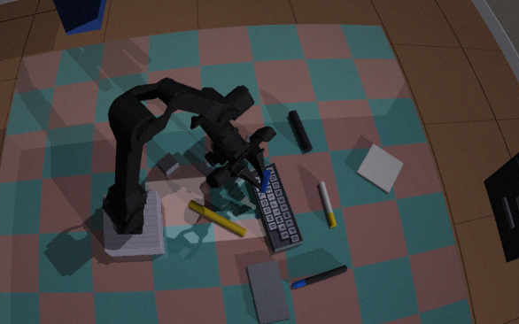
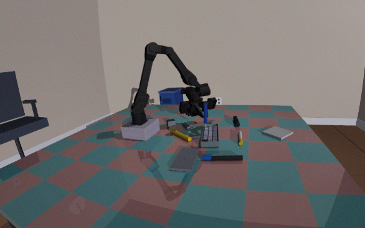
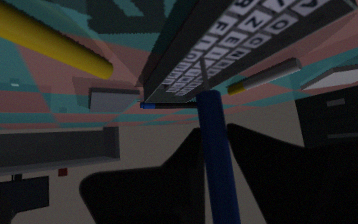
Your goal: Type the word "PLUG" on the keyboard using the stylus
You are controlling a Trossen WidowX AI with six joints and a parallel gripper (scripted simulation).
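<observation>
My gripper tip is now 16 cm short of the yellow-and-white pen, 5 cm to the left of it and 8 cm above it. Round my gripper tip: dark cylinder: 12 cm ahead, 18 cm to the left, 7 cm below; then yellow rod: 11 cm behind, 5 cm to the right, 7 cm below; then grey slab: 1 cm behind, 24 cm to the right, 8 cm below.
</observation>
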